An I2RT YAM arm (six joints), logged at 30 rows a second.
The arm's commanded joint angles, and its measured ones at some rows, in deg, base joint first. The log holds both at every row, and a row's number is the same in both.
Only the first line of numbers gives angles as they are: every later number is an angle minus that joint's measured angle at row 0.
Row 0, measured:
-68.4, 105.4, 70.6, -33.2, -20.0, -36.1
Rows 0 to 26, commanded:
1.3, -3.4, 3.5, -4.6, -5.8, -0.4
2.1, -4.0, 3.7, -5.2, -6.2, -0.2
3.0, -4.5, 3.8, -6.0, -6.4, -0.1
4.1, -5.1, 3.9, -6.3, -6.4, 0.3
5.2, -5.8, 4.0, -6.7, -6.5, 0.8
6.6, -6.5, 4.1, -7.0, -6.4, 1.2
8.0, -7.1, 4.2, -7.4, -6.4, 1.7
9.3, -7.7, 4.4, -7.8, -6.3, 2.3
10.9, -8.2, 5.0, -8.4, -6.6, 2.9
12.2, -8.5, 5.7, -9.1, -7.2, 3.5
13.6, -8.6, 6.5, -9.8, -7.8, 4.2
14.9, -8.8, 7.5, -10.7, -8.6, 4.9
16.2, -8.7, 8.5, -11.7, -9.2, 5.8
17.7, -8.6, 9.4, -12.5, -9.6, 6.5
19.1, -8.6, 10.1, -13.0, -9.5, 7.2
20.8, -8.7, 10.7, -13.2, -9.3, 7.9
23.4, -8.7, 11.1, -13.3, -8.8, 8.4
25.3, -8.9, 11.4, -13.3, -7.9, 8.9
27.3, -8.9, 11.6, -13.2, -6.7, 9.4
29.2, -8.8, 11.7, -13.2, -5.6, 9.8
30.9, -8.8, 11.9, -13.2, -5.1, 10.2
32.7, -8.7, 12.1, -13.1, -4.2, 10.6
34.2, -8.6, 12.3, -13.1, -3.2, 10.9
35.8, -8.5, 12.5, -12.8, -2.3, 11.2
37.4, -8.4, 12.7, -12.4, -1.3, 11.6
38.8, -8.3, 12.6, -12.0, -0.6, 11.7
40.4, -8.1, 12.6, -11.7, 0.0, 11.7
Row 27, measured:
35.9, -7.4, 10.7, -12.0, -4.2, 9.5
